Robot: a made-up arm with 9 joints. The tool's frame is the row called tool.
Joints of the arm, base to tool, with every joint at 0 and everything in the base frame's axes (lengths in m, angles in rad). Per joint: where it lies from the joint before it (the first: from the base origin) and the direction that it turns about. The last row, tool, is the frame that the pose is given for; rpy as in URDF.
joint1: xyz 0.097 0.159 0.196 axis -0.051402 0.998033 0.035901
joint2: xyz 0.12 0.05 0.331 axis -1 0 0
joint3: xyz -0.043 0.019 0 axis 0.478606 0.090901 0.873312
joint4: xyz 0.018 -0.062 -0.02 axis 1 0 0
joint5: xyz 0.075 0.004 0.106 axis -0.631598 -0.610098 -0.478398
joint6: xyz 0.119 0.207 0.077 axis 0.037 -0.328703 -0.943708
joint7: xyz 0.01 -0.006 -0.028 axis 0 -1 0
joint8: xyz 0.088 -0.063 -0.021 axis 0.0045 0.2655 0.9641
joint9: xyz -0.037 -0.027 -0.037 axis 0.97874 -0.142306 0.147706
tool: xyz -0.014 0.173 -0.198 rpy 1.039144 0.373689 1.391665
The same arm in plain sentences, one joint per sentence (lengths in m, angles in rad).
The arm has nine revolute joints in a row. What follows holds with every joint at zero, and every direction is one of the base frame's.
The first joint is mounted 0.0970 m along +x and 0.1590 m along +y and 0.1960 m along +z from the base frame's origin and turns about the direction (-0.051402, 0.998033, 0.035901).
The second joint is mounted 0.1200 m along +x and 0.0500 m along +y and 0.3310 m along +z from the first joint and turns about -x.
The third joint is mounted 0.0430 m along -x and 0.0190 m along +y from the second joint and turns about the direction (0.478606, 0.090901, 0.873312).
The fourth joint is mounted 0.0180 m along +x and 0.0620 m along -y and 0.0200 m along -z from the third joint and turns about +x.
The fifth joint is mounted 0.0750 m along +x and 0.0040 m along +y and 0.1060 m along +z from the fourth joint and turns about the direction (-0.631598, -0.610098, -0.478398).
The sixth joint is mounted 0.1190 m along +x and 0.2070 m along +y and 0.0770 m along +z from the fifth joint and turns about the direction (0.037, -0.328703, -0.943708).
The seventh joint is mounted 0.0100 m along +x and 0.0060 m along -y and 0.0280 m along -z from the sixth joint and turns about -y.
The eighth joint is mounted 0.0880 m along +x and 0.0630 m along -y and 0.0210 m along -z from the seventh joint and turns about the direction (0.0045, 0.2655, 0.9641).
The ninth joint is mounted 0.0370 m along -x and 0.0270 m along -y and 0.0370 m along -z from the eighth joint and turns about the direction (0.97874, -0.142306, 0.147706).
The tool frame, which is the frame that the pose is given for, is mounted 0.0140 m along -x and 0.1730 m along +y and 0.1980 m along -z from the ninth joint; its axes are the base frame's turned by roll 1.0391, pitch 0.3737 and yaw 1.3917 rad (as in URDF: about the fixed x, then y, then z).

